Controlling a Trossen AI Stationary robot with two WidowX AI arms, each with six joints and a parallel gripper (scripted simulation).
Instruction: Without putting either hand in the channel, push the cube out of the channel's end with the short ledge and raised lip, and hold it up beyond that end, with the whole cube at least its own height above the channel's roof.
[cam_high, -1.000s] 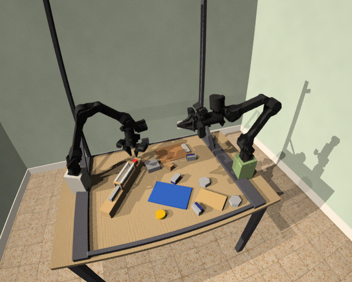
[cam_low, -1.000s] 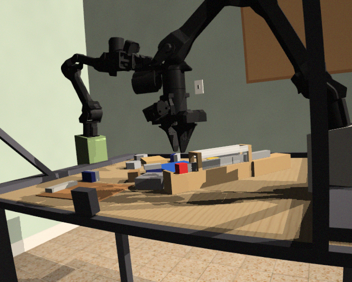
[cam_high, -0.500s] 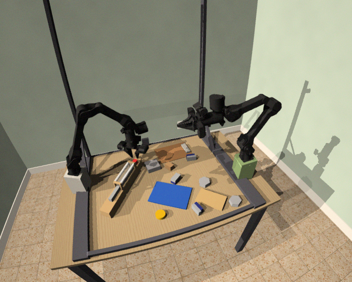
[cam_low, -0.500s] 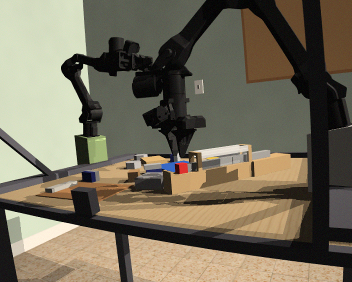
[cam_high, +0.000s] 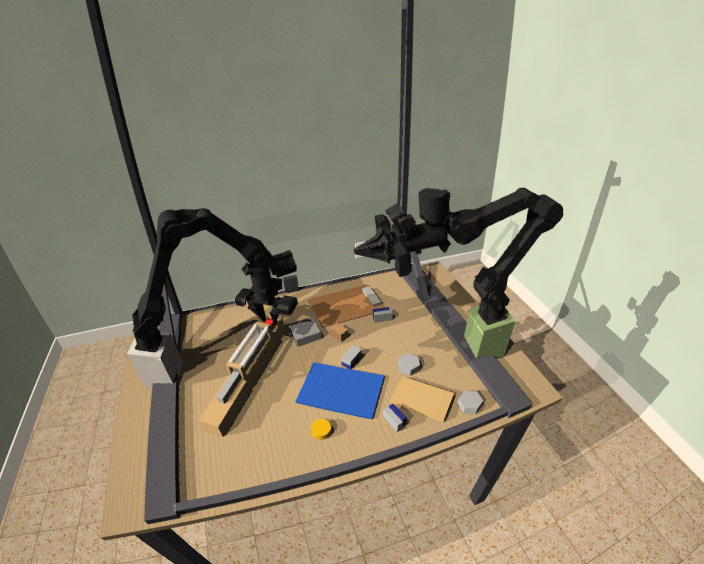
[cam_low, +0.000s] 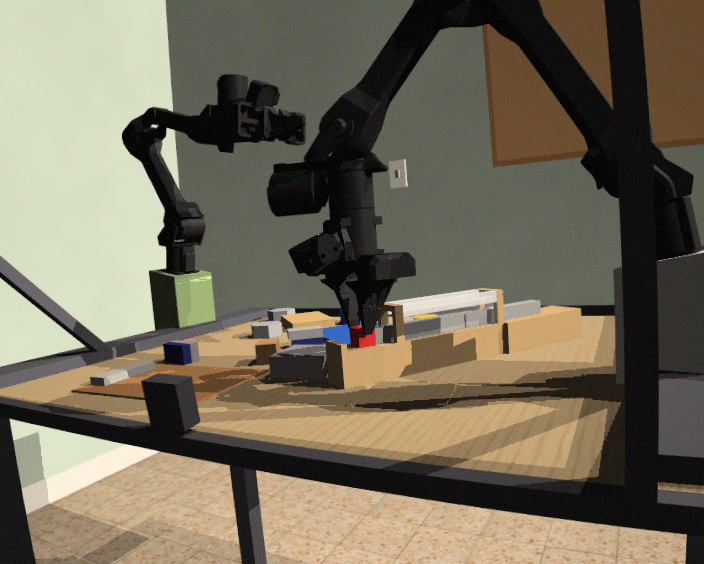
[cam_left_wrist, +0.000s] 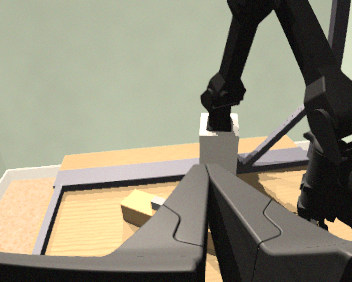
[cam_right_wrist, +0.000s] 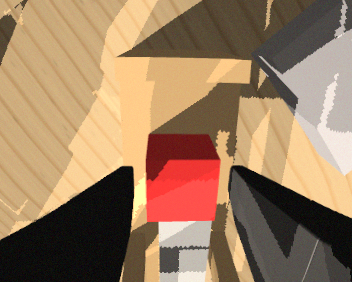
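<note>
My right hand is 4 cm above the red cube. Round my right hand: blue mat (24 cm ahead, 20 cm to the left, 9 cm below); tan channel (12 cm ahead, 5 cm to the right, 4 cm below); grey block (10 cm to the left, 8 cm below).
</note>
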